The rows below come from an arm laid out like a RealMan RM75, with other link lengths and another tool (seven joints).
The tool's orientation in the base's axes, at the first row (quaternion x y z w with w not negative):
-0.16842, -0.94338, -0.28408, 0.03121
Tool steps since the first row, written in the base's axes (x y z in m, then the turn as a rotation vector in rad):
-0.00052, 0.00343, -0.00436, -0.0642, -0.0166, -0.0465
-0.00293, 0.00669, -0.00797, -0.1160, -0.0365, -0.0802
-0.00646, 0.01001, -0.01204, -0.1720, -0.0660, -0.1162
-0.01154, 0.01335, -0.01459, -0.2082, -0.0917, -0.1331
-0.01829, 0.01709, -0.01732, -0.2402, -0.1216, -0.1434
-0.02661, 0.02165, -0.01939, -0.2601, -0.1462, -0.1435
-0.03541, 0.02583, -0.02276, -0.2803, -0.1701, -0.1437
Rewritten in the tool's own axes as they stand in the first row. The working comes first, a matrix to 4 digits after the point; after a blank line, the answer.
The tool's axes in the first row as the columns of a matrix, in the base's axes (used below as rounded here):
-0.9413, 0.3355, 0.0368
0.3000, 0.7819, 0.5465
0.1546, 0.5255, -0.8367

0.00084, 0.00022, 0.00550, 0.0483, -0.0590, 0.0275
0.00353, 0.00006, 0.01022, 0.0858, -0.1096, 0.0429
0.00722, -0.00067, 0.01531, 0.1241, -0.1704, 0.0548
0.01261, -0.00110, 0.01908, 0.1479, -0.2115, 0.0536
0.01967, -0.00188, 0.02316, 0.1675, -0.2510, 0.0447
0.02855, -0.00219, 0.02708, 0.1788, -0.2770, 0.0306
0.03756, -0.00364, 0.03186, 0.1906, -0.3026, 0.0170

